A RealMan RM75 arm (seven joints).
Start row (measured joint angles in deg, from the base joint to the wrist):
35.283, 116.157, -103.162, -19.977, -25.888, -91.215, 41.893
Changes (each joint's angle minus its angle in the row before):
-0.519, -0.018, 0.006, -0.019, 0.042, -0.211, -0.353
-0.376, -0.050, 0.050, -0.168, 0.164, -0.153, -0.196
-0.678, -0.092, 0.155, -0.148, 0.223, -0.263, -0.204
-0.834, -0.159, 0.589, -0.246, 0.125, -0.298, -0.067
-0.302, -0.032, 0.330, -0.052, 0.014, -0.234, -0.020
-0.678, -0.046, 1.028, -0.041, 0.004, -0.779, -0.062
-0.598, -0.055, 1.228, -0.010, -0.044, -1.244, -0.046
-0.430, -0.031, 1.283, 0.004, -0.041, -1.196, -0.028
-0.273, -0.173, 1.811, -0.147, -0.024, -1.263, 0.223
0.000, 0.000, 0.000, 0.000, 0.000, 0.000, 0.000
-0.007, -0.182, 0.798, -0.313, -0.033, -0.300, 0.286
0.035, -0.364, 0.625, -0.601, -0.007, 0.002, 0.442
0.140, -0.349, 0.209, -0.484, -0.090, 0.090, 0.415
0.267, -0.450, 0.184, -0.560, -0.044, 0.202, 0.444
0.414, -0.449, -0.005, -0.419, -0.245, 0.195, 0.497
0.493, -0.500, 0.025, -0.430, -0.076, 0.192, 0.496
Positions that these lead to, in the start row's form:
34.764, 116.139, -103.156, -19.996, -25.846, -91.426, 41.540
34.388, 116.089, -103.106, -20.164, -25.682, -91.579, 41.344
33.710, 115.997, -102.951, -20.312, -25.459, -91.842, 41.140
32.876, 115.838, -102.362, -20.558, -25.334, -92.140, 41.073
32.574, 115.806, -102.032, -20.610, -25.320, -92.374, 41.053
31.896, 115.760, -101.004, -20.651, -25.316, -93.153, 40.991
31.298, 115.705, -99.776, -20.661, -25.360, -94.397, 40.945
30.868, 115.674, -98.493, -20.657, -25.401, -95.593, 40.917
30.595, 115.501, -96.682, -20.804, -25.425, -96.856, 41.140
30.595, 115.501, -96.682, -20.804, -25.425, -96.856, 41.140
30.588, 115.319, -95.884, -21.117, -25.458, -97.156, 41.426
30.623, 114.955, -95.259, -21.718, -25.465, -97.154, 41.868
30.763, 114.606, -95.050, -22.202, -25.555, -97.064, 42.283
31.030, 114.156, -94.866, -22.762, -25.599, -96.862, 42.727
31.444, 113.707, -94.871, -23.181, -25.844, -96.667, 43.224
31.937, 113.207, -94.846, -23.611, -25.920, -96.475, 43.720

